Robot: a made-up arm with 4 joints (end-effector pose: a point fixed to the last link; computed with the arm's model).
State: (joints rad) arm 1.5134 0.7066 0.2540 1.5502
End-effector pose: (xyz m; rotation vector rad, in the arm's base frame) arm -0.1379 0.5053 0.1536 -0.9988 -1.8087 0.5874
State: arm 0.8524 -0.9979 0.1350 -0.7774
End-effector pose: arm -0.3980 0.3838 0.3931 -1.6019 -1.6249 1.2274
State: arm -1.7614 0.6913 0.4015 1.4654
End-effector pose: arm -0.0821 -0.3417 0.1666 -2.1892 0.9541 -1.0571
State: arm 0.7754 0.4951 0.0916 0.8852
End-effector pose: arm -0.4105 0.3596 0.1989 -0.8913 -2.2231 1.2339
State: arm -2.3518 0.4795 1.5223 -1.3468
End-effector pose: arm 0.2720 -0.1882 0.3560 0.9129 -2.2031 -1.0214
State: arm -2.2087 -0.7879 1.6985 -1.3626
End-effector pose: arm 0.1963 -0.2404 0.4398 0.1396 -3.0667 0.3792
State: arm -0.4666 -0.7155 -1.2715 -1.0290
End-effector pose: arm -0.5225 -0.1089 0.3830 -0.6848 1.1462 -1.4177
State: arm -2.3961 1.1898 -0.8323 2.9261
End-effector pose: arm 0.2625 -0.1161 0.1380 -1.4205 0.7314 -2.3144
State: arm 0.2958 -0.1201 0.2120 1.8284
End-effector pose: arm -0.6754 0.2794 0.2357 0.5731 -1.4720 0.5684
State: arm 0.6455 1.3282 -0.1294 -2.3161
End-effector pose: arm -0.5518 0.3178 0.2005 0.5609 -0.6502 0.2489
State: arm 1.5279 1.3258 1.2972 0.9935
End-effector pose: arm -0.0509 0.5366 0.2548 0.7514 2.4749 -0.9843
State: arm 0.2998 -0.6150 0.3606 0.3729
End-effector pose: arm -0.5614 0.2553 0.2944 -0.4593 -2.0919 0.7417
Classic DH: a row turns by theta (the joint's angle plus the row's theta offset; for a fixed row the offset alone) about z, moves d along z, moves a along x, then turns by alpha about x. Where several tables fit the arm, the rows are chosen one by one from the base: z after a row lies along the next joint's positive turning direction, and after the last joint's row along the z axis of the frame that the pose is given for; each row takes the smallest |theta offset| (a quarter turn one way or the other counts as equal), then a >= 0, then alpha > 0; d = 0 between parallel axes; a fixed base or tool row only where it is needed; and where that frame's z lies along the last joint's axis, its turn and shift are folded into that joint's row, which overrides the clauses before.
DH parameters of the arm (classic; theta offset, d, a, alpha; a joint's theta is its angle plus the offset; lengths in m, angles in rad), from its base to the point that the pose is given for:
base (fixed): -0.5873 0 -0.1527 3.1416
joint 1: -0.607 -0.3576 -0.3989 -1.8794
joint 2: 1.5648 0.0304 -0.0004 1.552
joint 3: 0.3086 -0.1229 -0.0585 1.5708
joint 4: -1.5376 0.0504 -0.11 2.6122
tool (fixed): 0.4433 0.0302 0 0

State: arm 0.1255 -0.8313 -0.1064 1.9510
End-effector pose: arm -0.7472 0.1880 0.3838 0.6909 -0.5855 0.3754
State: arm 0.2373 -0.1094 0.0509 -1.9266
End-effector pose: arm -0.6492 0.2002 0.4328 1.2779 0.8338 -0.5404
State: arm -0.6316 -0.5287 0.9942 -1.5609
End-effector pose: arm -0.4751 -0.2334 0.4594 1.4909 2.1678 -0.2166
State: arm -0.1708 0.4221 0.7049 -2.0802
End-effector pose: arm -0.6694 -0.0795 0.3512 1.5849 0.8041 0.6349
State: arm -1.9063 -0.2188 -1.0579 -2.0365
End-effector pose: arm 0.0273 -0.4396 0.4001 -0.5925 0.5024 1.1809
